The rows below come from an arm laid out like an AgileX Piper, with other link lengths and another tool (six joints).
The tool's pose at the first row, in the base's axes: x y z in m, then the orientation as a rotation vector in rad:
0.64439, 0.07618, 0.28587, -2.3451, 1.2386, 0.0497
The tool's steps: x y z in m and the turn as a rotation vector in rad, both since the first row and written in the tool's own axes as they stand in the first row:
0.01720, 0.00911, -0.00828, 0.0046, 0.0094, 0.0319
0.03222, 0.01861, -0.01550, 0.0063, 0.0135, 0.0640
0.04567, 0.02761, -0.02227, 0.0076, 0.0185, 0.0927
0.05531, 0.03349, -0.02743, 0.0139, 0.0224, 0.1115
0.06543, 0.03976, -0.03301, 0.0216, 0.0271, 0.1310
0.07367, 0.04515, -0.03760, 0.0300, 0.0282, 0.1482
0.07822, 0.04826, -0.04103, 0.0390, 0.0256, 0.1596
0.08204, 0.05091, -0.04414, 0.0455, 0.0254, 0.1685
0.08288, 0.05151, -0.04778, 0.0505, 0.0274, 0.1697
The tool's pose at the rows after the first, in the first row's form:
0.64580, 0.05509, 0.28523, -2.3243, 1.2794, 0.0464
0.64582, 0.03594, 0.28405, -2.3037, 1.3183, 0.0511
0.64539, 0.01843, 0.28306, -2.2855, 1.3536, 0.0540
0.64547, 0.00602, 0.28285, -2.2688, 1.3754, 0.0517
0.64545, -0.00713, 0.28274, -2.2506, 1.3977, 0.0478
0.64520, -0.01799, 0.28257, -2.2321, 1.4154, 0.0468
0.64479, -0.02444, 0.28322, -2.2161, 1.4243, 0.0480
0.64437, -0.02997, 0.28395, -2.2045, 1.4322, 0.0470
0.64371, -0.03247, 0.28671, -2.2000, 1.4330, 0.0420

